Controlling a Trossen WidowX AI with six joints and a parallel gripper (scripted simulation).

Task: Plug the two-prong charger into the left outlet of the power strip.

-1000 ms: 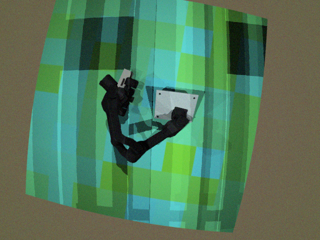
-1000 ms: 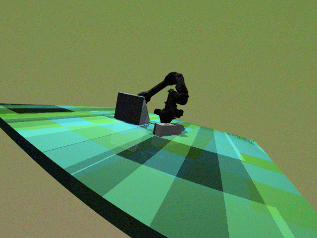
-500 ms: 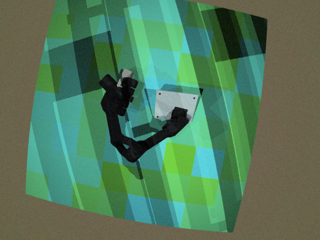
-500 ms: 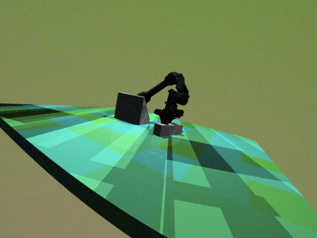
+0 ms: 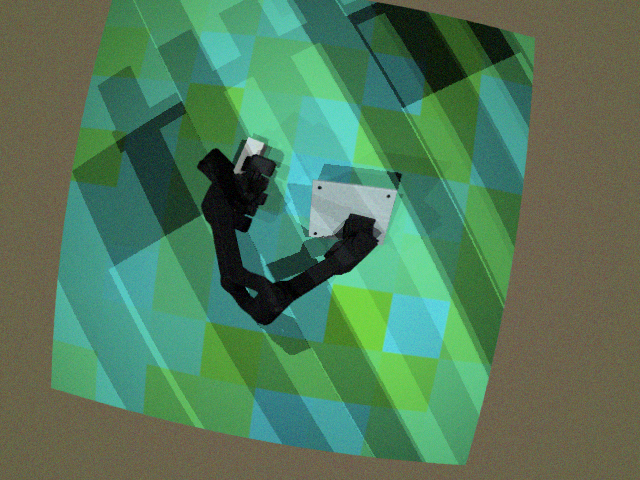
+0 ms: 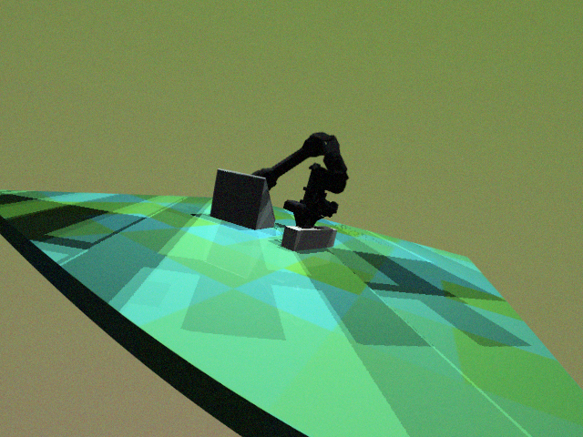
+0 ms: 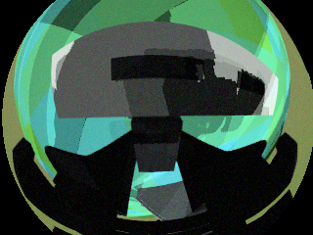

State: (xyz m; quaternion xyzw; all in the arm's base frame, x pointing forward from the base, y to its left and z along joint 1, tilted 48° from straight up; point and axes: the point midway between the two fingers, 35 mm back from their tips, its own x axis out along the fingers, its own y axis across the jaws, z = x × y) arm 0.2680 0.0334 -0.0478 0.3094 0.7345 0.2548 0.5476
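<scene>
The dark charger lies 2 cm ahead of my gripper tip and 1 cm above it.
</scene>
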